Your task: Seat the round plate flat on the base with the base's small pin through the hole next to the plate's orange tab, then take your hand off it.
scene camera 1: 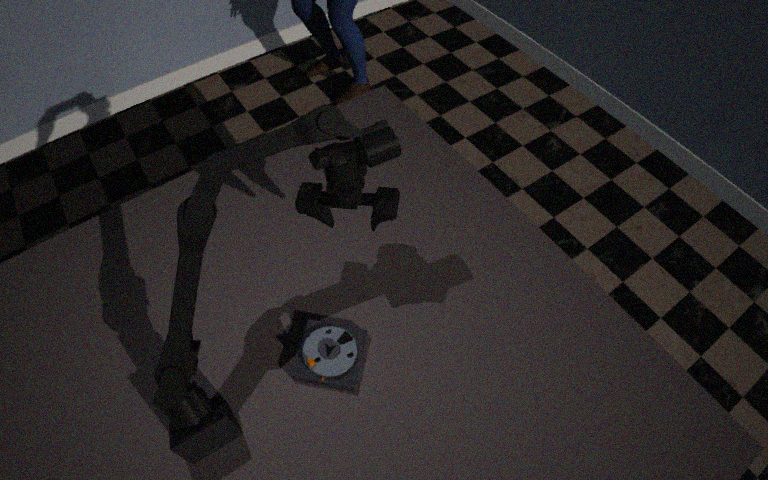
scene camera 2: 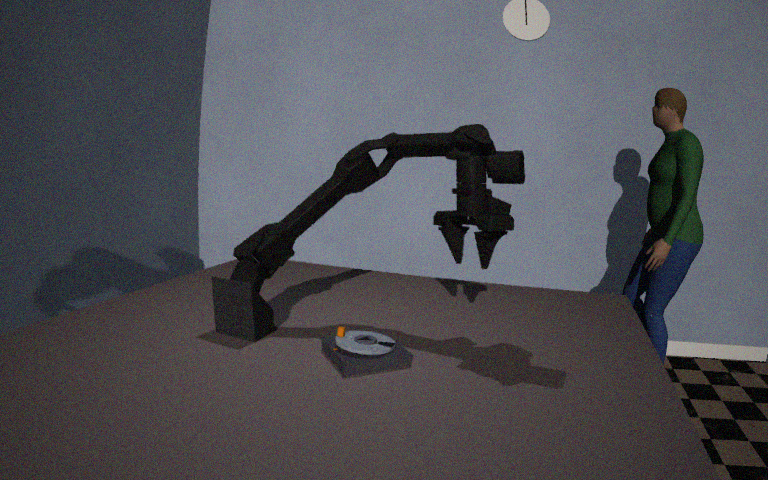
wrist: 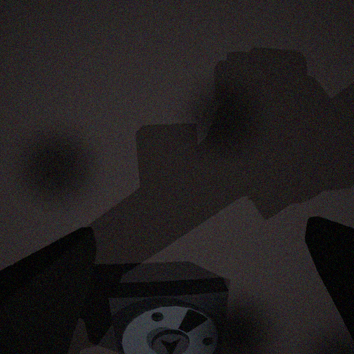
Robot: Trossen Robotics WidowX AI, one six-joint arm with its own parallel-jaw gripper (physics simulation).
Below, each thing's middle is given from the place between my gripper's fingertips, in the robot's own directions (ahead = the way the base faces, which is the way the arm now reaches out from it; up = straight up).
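My gripper is 0.14 m past the round grey plate (scene camera 1: 328, 368), 0.16 m to the left of it and 0.12 m above it. As for the dark square base (scene camera 1: 347, 381), I see it 0.14 m behind my hand, 0.16 m to the right of it and 0.15 m below it.
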